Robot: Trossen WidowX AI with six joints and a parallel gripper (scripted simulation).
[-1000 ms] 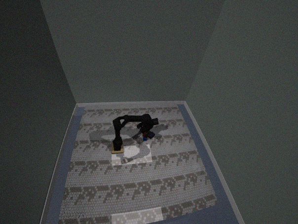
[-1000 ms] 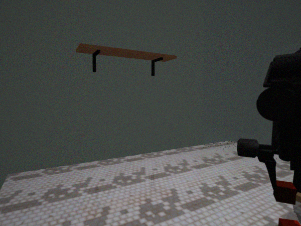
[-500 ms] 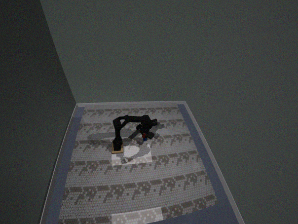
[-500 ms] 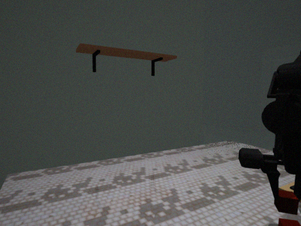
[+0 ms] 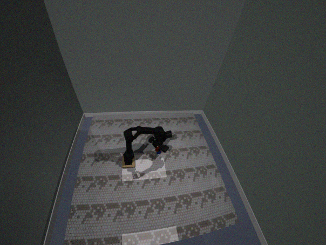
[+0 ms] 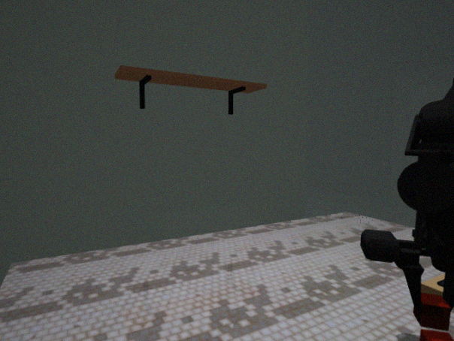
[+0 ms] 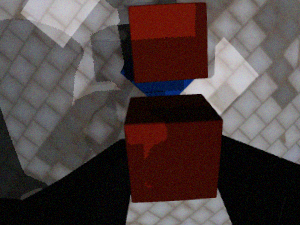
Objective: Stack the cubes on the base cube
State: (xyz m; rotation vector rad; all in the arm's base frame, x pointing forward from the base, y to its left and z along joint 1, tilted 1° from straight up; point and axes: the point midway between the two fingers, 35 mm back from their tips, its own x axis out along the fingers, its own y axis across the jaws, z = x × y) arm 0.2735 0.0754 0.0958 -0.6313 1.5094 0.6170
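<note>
My gripper tip is now 30 mm short of the red cube, 30 mm to the right of it and 30 mm above it. From my gripper tip the other things lie so: blue base cube (20 mm ahead, 20 mm to the left, 70 mm below).
</note>
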